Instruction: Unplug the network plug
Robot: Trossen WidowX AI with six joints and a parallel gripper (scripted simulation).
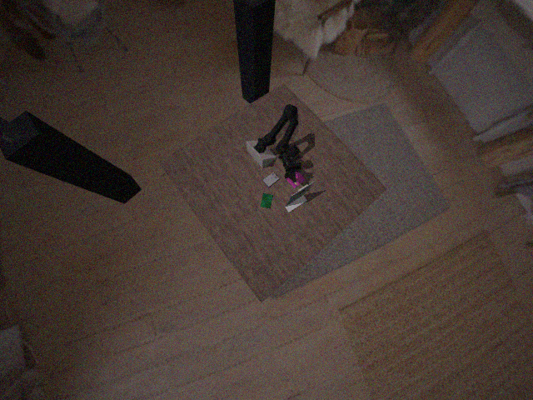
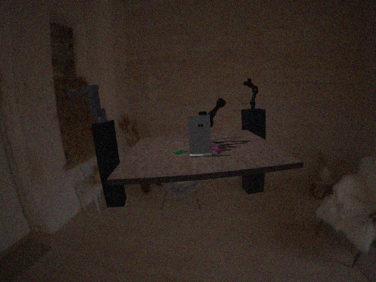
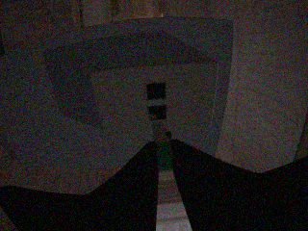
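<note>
Right now the magenta square is 5 cm behind my gripper tip, 11 cm to the left of it and 23 cm below it. Also, from my gripper tip: upright grey panel 8 cm ahead, 2 cm to the right, 9 cm below.
</note>
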